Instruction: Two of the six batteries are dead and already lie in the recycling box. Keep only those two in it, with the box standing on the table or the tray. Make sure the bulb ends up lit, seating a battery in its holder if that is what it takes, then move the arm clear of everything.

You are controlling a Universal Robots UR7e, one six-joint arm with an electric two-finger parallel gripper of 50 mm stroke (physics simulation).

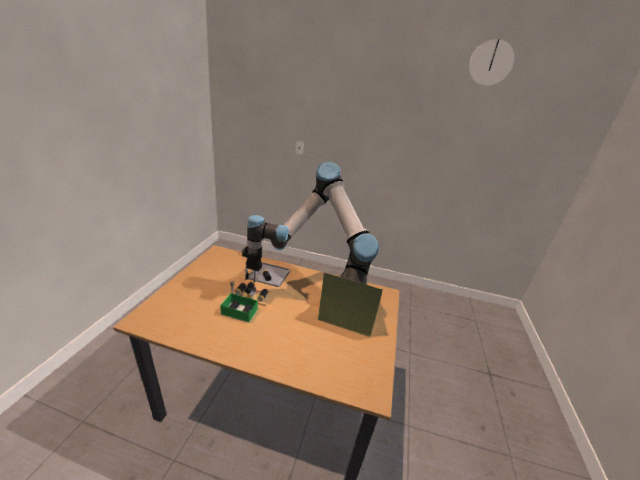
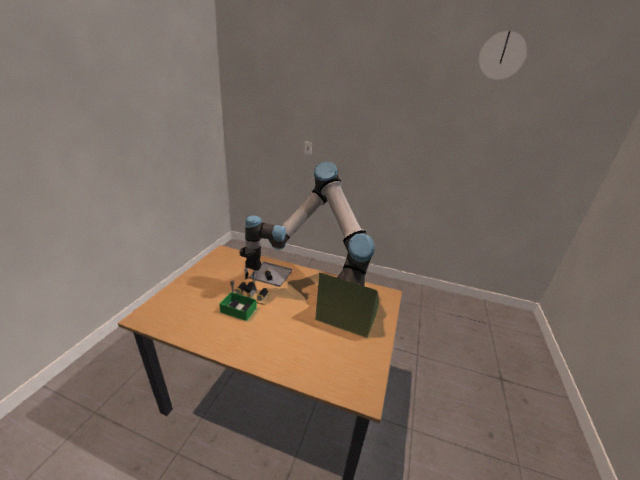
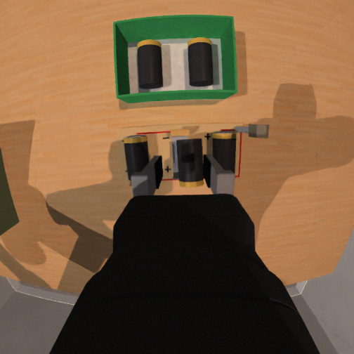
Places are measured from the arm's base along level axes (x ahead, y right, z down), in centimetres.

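Pixels of known places: gripper, fingertip midpoint: (image 1: 251, 280) (image 2: 250, 279); arm's base, link origin: (image 1: 351, 288) (image 2: 348, 288).
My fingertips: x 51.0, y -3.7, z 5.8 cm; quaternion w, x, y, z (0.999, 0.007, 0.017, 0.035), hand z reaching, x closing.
Ahead of a thing's pixels: the offset from my fingertips to its top centre.
The green recycling box @(dx +0.5, dy -12.9, dz +4.7 cm) (image 1: 236, 313) (image 2: 235, 311) (image 3: 175, 96) stands on the table with two black batteries (image 3: 150, 65) (image 3: 200, 62) lying inside. On the marked holder board (image 3: 161, 145) are a left battery @(dx -6.5, dy +0.0, dz +6.1 cm) (image 3: 136, 154) (image 1: 263, 294) (image 2: 263, 293), a right battery (image 3: 224, 150) and a middle battery (image 3: 190, 157). The middle one has its gold end toward my gripper and lies slightly askew, right of its grey cradle; its seating is unclear. My gripper (image 1: 250, 277) (image 2: 250, 276) (image 3: 182, 165) is open, fingers on either side of the middle battery, not gripping it. I cannot identify the bulb or its light.
Another battery @(dx -1.9, dy +18.2, dz +7.0 cm) (image 1: 266, 275) (image 2: 268, 274) lies on the grey tray @(dx -1.9, dy +21.9, dz +9.5 cm) (image 1: 279, 273) (image 2: 282, 273) behind the holders. A small grey-brown block on a stem (image 3: 258, 131) sticks out at the board's right corner. A dark green panel (image 1: 349, 303) (image 2: 345, 303) stands upright near the arm's base.
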